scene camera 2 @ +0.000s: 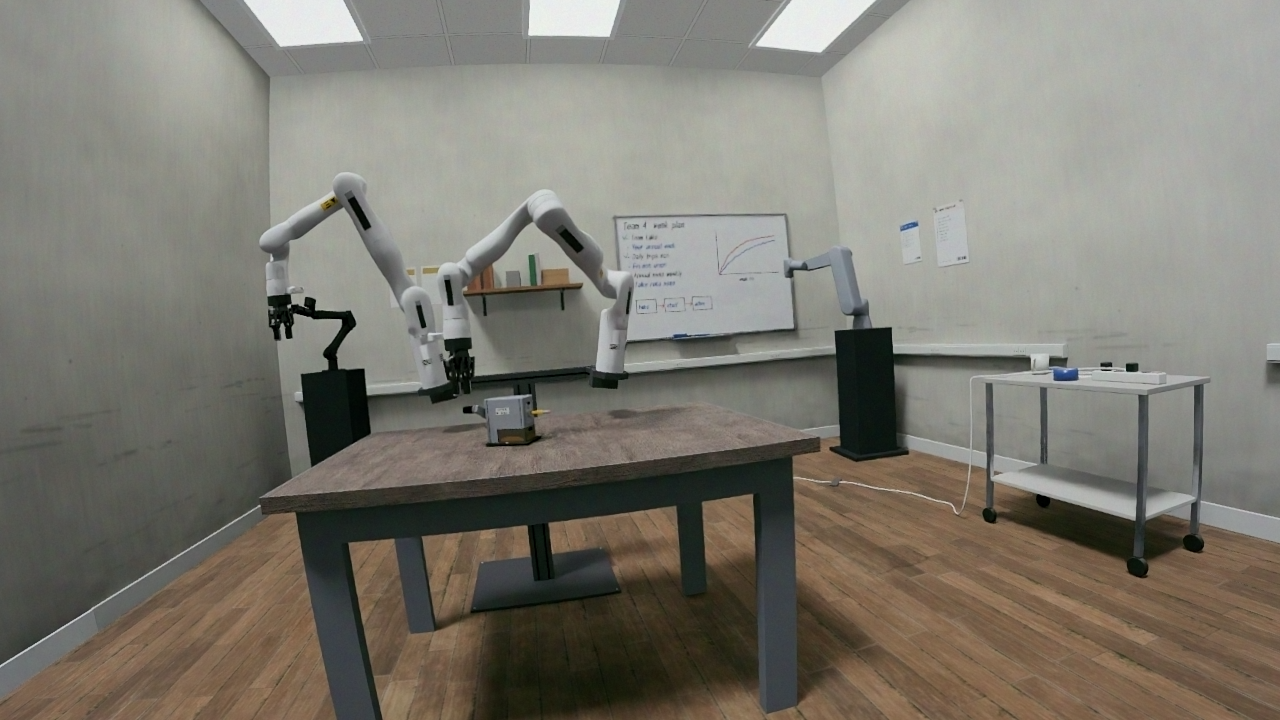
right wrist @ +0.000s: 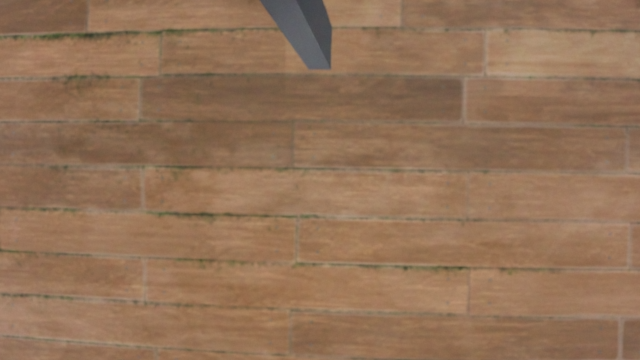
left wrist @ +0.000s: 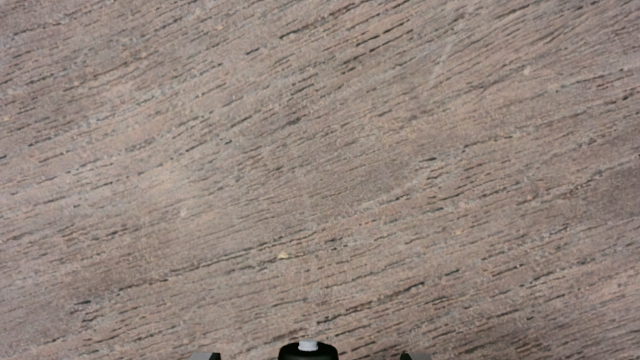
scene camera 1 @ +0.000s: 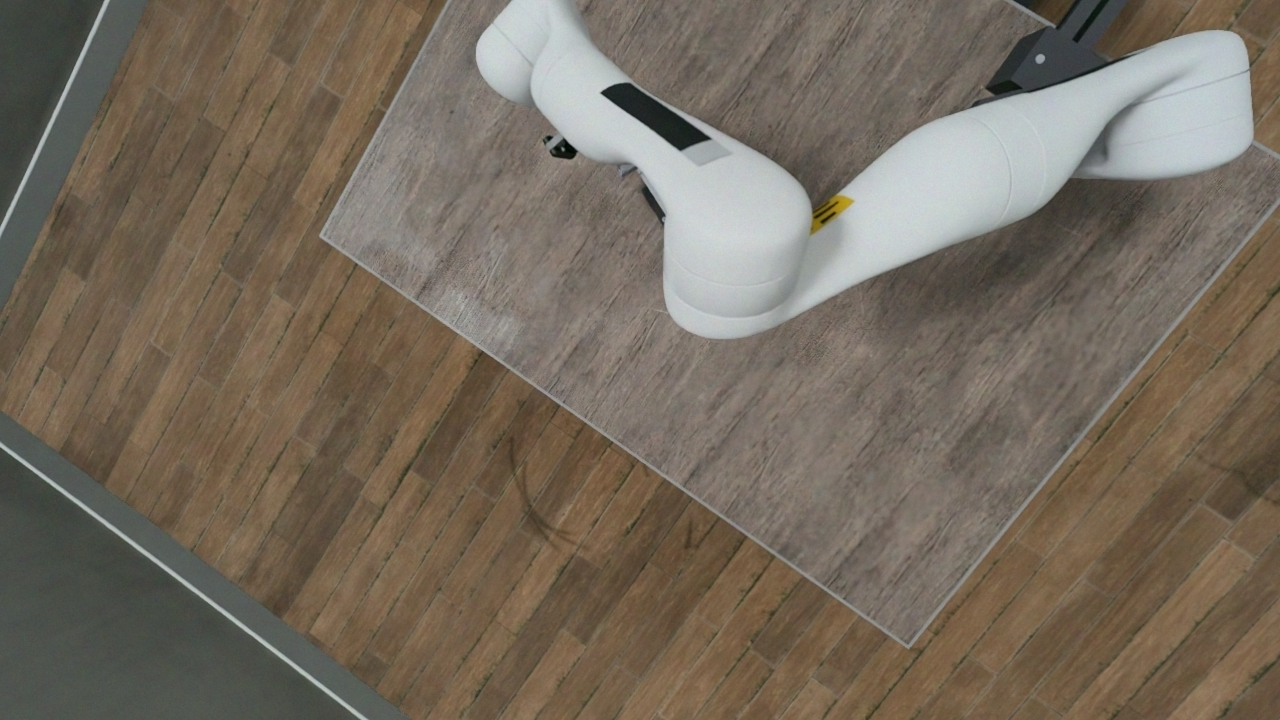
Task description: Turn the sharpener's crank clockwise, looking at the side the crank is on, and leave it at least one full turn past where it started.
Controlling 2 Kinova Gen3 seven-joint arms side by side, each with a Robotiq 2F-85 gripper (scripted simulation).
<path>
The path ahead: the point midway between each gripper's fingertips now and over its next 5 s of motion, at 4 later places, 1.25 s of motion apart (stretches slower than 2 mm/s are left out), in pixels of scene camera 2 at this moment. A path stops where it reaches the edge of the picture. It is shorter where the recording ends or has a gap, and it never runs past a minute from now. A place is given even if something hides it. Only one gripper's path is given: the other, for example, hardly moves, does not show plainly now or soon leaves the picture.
My left gripper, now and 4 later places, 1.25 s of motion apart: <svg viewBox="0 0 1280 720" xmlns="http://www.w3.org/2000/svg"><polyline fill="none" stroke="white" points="462,395 463,403 464,414 464,421 467,435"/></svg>
</path>
